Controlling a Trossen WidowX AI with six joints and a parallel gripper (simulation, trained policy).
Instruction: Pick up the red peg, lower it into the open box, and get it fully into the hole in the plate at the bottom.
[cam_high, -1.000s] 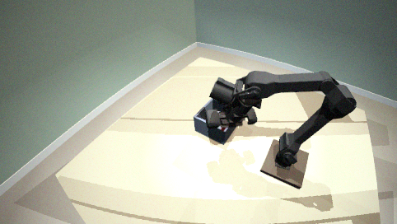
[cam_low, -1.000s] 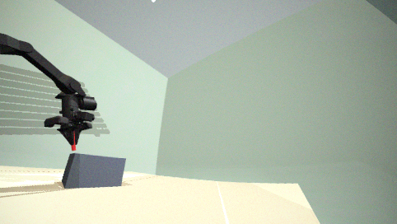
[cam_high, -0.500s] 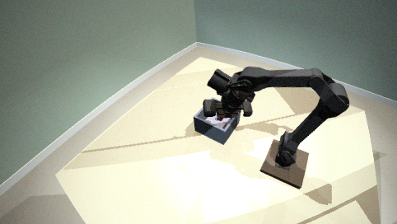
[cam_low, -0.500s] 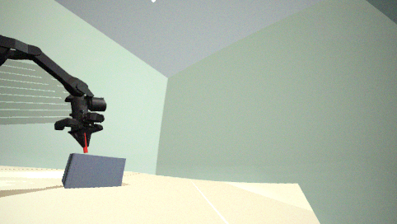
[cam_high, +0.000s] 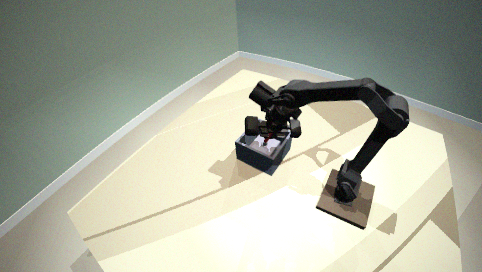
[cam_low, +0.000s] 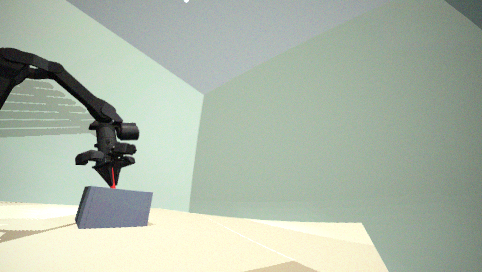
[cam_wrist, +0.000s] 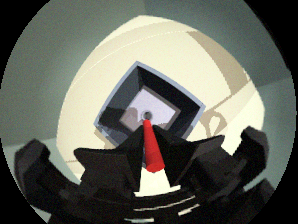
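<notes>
Now: gripper tip 60 mm above the plate, 10 mm to the left of it and 10 mm short of it. From my gripper tip the other things lie so: blue box 80 mm below, 10 mm to the right, 10 mm ahead; then red peg 20 mm above, 10 mm to the left, 10 mm behind.
</notes>
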